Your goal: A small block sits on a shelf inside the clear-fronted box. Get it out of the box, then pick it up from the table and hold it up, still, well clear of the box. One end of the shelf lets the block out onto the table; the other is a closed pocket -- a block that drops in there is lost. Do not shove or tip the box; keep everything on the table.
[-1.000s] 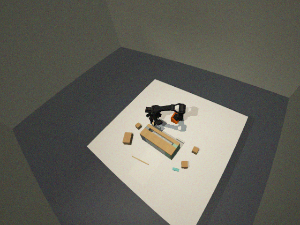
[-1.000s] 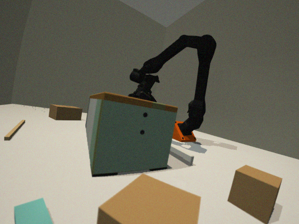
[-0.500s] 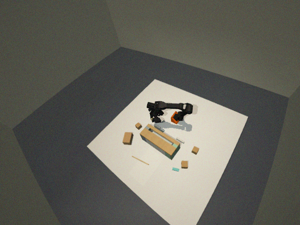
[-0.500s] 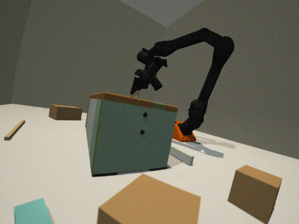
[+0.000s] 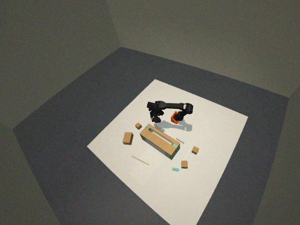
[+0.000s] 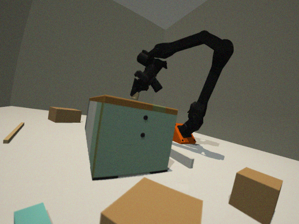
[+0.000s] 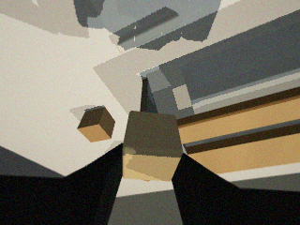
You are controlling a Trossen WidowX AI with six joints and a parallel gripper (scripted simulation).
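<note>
Now: the tan block 10 mm behind my gripper tip, 10 mm to the left of it and 10 mm above it. The rest, counted from my gripper tip: thin wooden stick 370 mm ahead, 70 mm to the left, 170 mm below; then teal tile 270 mm ahead, 410 mm to the left, 160 mm below; then long box 80 mm ahead, 150 mm to the left, 110 mm below.
</note>
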